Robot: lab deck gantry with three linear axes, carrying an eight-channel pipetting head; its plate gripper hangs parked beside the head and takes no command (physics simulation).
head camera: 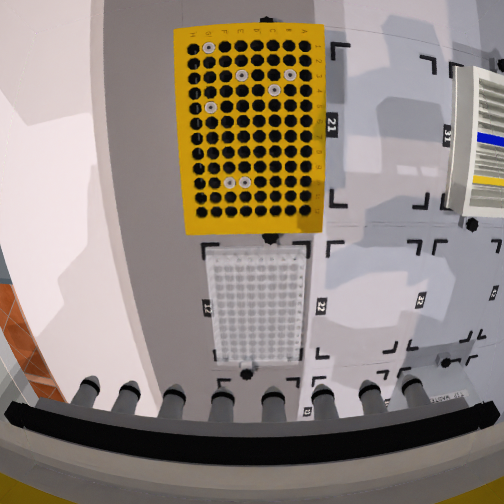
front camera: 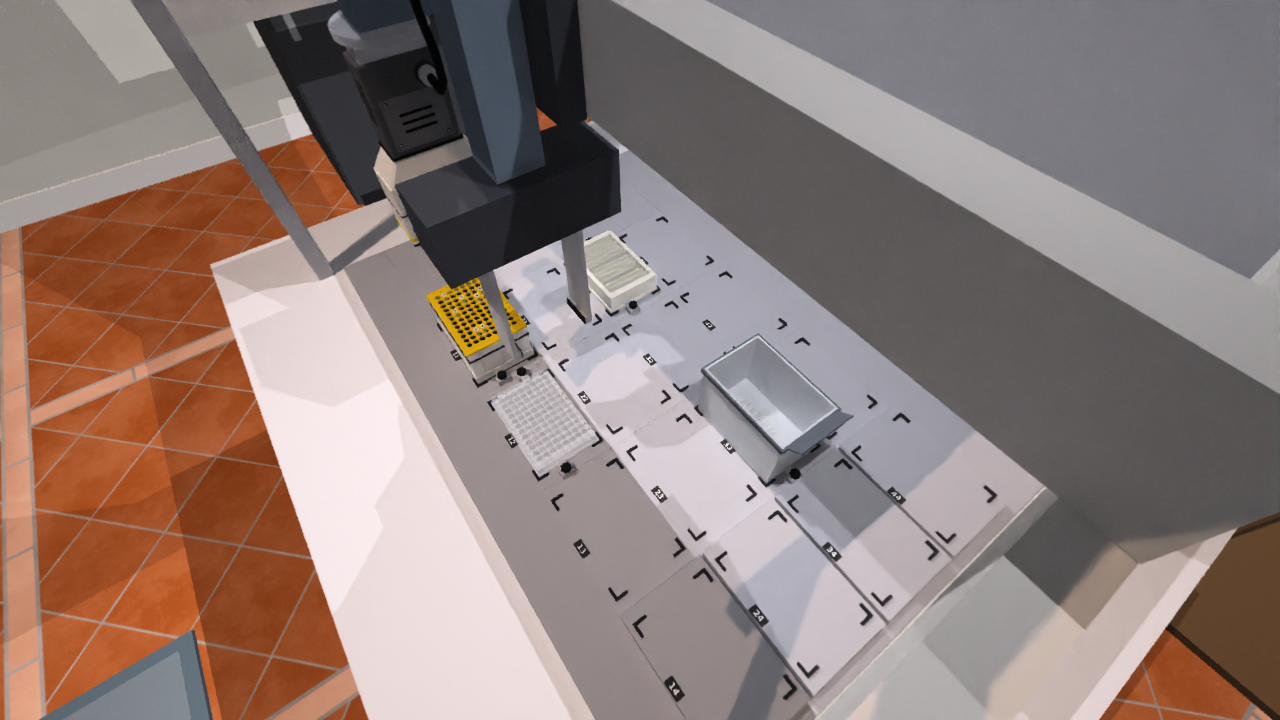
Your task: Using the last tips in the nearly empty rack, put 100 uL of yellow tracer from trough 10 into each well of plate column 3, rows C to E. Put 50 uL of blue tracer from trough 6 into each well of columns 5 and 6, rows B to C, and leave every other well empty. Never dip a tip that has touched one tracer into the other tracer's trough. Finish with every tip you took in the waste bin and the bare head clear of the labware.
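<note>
The yellow tip rack (front camera: 490,363) (head camera: 252,226) holds several scattered tips: G1, E3, B3, C4, G5, F10 and E10. The clear plate (front camera: 544,420) (head camera: 260,305) lies beside it; its wells look colourless. The trough holder (front camera: 631,293) (head camera: 462,140) shows one blue and one yellow strip in the head view. The grey waste bin (front camera: 741,429) has pale tips inside. The eight-channel head (front camera: 391,183) is high near the rack, partly hidden; its nozzles (head camera: 273,400) are bare. The parked gripper (front camera: 547,338) hangs beside it, open and empty, its fingers between rack and trough holder.
Black clamp knobs (front camera: 565,467) (head camera: 246,373) stand at the labware edges. The high rear wall (front camera: 895,268) runs along the deck. A grey post (front camera: 241,143) rises at the left corner. The bin's sloping lip (front camera: 819,431) juts out towards slot 34.
</note>
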